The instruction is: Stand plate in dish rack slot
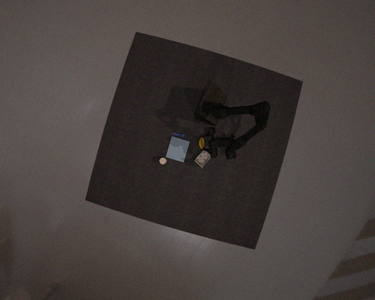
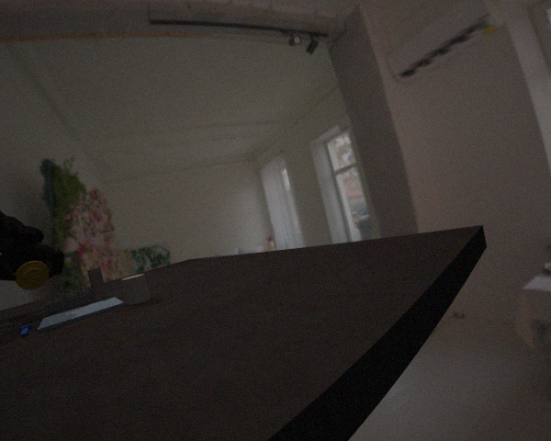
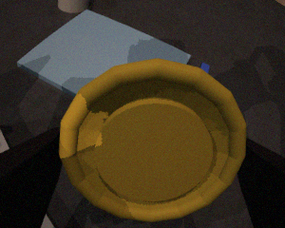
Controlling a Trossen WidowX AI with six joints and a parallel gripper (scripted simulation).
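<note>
The grey dish rack is 8 cm ahead of my gripper tip, 7 cm below it and 5 cm to the left of it. The rest, counted from my gripper tip: yellow plate 1 cm to the left; then blue spoon 14 cm to the right, 9 cm below, 3 cm behind; then light blue mat 14 cm to the right, 9 cm below, 7 cm ahead.
</note>
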